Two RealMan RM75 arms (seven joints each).
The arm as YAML. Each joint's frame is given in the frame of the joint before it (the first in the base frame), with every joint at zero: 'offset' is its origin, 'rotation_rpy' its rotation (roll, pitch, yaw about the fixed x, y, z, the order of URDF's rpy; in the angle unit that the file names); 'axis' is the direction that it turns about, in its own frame. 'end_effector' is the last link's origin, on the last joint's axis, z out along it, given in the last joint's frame.
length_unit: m
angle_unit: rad
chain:
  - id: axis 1
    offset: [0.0, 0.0, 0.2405]
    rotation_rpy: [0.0, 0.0, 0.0]
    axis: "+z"
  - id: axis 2
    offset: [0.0, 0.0, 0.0]
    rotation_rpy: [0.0, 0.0, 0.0]
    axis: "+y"
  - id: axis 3
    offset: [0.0, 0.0, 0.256]
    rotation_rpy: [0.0, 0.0, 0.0]
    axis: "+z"
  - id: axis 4
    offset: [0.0, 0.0, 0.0]
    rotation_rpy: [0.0, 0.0, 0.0]
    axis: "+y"
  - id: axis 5
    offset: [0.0, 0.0, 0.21]
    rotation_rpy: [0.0, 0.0, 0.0]
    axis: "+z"
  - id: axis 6
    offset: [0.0, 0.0, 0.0]
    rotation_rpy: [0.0, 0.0, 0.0]
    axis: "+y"
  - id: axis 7
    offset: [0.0, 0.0, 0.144]
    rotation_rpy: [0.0, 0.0, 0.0]
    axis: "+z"
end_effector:
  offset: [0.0, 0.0, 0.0]
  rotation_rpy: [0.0, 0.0, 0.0]
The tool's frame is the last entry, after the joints.
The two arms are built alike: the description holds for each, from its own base.
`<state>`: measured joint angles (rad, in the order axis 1, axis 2, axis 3, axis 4, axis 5, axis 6, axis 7); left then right.
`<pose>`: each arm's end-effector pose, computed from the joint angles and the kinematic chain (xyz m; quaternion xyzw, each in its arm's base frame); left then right.
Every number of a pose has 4 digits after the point. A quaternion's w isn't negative.
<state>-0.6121 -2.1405 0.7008 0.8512 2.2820 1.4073 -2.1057 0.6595 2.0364 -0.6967 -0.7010 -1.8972 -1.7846 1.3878</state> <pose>-0.2488 0.3654 -0.0030 -0.8626 -0.4643 -0.1458 0.1380 0.1953 0.3468 0.0302 -0.9458 0.0938 0.3072 0.0485</pose>
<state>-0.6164 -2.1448 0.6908 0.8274 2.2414 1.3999 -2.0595 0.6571 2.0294 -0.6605 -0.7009 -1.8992 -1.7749 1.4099</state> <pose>-0.2447 0.3666 -0.0063 -0.8658 -0.4519 -0.1668 0.1355 0.1996 0.3505 0.0375 -0.9409 0.1105 0.3134 0.0654</pose>
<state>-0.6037 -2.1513 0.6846 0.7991 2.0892 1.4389 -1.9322 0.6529 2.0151 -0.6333 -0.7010 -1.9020 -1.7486 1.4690</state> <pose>-0.2300 0.3635 -0.0065 -0.8746 -0.4059 -0.2366 0.1195 0.2063 0.3562 0.0464 -0.9345 0.1459 0.3140 0.0832</pose>
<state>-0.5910 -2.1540 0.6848 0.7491 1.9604 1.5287 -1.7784 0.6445 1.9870 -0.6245 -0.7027 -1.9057 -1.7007 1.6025</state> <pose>-0.2172 0.3514 -0.0091 -0.8860 -0.3454 -0.2970 0.0871 0.2171 0.3643 0.0588 -0.9217 0.2164 0.3064 0.0989</pose>
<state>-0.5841 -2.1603 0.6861 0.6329 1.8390 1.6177 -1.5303 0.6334 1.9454 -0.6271 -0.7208 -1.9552 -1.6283 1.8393</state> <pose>-0.2077 0.3339 -0.0210 -0.8922 -0.2611 -0.3629 0.0644 0.2354 0.3742 0.0754 -0.8943 0.3323 0.2759 0.1165</pose>
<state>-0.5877 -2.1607 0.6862 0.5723 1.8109 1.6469 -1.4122 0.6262 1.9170 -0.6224 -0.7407 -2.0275 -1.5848 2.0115</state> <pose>-0.2054 0.3267 -0.0279 -0.8946 -0.2234 -0.3822 0.0610 0.2515 0.3787 0.0876 -0.8668 0.4140 0.2439 0.1331</pose>
